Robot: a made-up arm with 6 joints.
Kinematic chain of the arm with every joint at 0, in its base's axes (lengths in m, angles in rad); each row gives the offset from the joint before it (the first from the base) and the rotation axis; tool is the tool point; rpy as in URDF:
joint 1: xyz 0 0 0.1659 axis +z
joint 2: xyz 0 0 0 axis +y
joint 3: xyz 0.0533 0 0.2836 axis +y
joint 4: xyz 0.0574 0 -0.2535 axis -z
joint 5: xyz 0 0 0 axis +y
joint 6: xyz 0.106 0 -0.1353 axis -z
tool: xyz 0 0 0 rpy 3.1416 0 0
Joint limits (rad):
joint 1: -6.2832..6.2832
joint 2: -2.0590..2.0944
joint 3: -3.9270..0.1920
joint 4: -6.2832..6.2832
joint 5: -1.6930..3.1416
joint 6: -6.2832..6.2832
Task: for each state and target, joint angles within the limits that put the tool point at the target. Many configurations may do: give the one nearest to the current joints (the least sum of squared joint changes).
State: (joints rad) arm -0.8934 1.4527 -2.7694 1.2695 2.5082 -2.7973
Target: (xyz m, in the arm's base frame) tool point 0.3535 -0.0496 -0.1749
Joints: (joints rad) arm -0.5602 1.9773 -2.5023 1.1083 2.5592 -2.7973
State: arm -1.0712 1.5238 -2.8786 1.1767 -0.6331 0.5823
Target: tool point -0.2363 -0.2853 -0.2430
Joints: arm -1.7819 2.0944 -2.3525 1.6169 -0.9757 0.5823
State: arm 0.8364 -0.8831 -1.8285 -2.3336 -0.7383 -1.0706
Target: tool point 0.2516 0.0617 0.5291
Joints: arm 0.0368 -0.4075 -1.7095 -2.8103 -0.5499 -1.0706
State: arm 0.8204 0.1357 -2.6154 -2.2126 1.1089 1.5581
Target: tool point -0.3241 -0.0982 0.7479
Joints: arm 0.0981 -0.3313 -3.2590 -2.4235 1.2877 1.5581
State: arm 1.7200 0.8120 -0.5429 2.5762 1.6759 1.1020
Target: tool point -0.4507 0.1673 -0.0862
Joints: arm 2.6132 1.0965 -1.1554 2.5362 1.6725 1.1020
